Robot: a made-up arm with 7 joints.
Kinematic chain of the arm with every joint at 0, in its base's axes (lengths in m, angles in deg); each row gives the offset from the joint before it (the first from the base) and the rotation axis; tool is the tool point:
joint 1: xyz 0 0 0.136 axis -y
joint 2: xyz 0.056 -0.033 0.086 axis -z
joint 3: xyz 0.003 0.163 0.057 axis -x
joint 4: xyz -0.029 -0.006 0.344 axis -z
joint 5: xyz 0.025 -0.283 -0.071 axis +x
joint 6: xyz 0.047 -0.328 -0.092 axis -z
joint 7: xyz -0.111 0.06 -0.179 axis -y
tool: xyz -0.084 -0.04 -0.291
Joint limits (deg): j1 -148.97..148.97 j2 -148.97..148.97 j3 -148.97..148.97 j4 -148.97..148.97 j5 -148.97..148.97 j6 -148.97..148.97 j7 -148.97..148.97
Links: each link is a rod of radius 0.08 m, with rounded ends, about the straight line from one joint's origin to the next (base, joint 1, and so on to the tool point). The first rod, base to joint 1, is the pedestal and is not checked.
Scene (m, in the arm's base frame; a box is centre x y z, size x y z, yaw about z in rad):
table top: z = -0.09
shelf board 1: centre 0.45 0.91 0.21 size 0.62 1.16 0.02 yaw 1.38
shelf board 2: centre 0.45 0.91 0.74 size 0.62 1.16 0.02 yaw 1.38
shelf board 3: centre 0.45 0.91 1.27 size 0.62 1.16 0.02 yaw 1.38
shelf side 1: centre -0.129 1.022 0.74 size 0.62 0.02 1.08 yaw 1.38
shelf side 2: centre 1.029 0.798 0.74 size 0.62 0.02 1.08 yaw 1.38
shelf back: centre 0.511 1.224 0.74 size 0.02 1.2 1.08 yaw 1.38
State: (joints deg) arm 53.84 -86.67 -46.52 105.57 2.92 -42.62 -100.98
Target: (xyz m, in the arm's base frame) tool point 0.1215 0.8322 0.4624
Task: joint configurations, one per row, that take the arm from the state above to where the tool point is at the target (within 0.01 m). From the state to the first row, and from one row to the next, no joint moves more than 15 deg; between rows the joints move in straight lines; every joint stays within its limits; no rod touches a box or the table.
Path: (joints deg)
1: 57.72 -94.08 -41.51 91.26 7.20 -45.96 -104.97
2: 61.61 -101.50 -36.50 76.95 11.47 -49.30 -108.96
3: 65.49 -108.91 -31.49 62.64 15.75 -52.63 -112.95
4: 69.37 -116.32 -26.48 48.33 20.03 -55.97 -116.94
5: 73.25 -123.73 -21.47 34.02 24.31 -59.31 -120.92
6: 77.14 -131.15 -16.46 19.71 28.58 -62.65 -124.91
7: 81.02 -138.56 -11.45 5.40 32.86 -65.99 -128.90
8: 84.90 -145.97 -6.44 -8.91 37.14 -69.32 -132.89
9: 79.28 -146.72 -11.13 -9.14 23.14 -74.48 -123.76
10: 73.67 -147.47 -15.82 -9.37 9.14 -79.64 -114.63
11: 68.05 -148.22 -20.51 -9.60 -4.87 -84.79 -105.50
12: 62.43 -148.97 -25.21 -9.83 -18.87 -89.95 -96.37

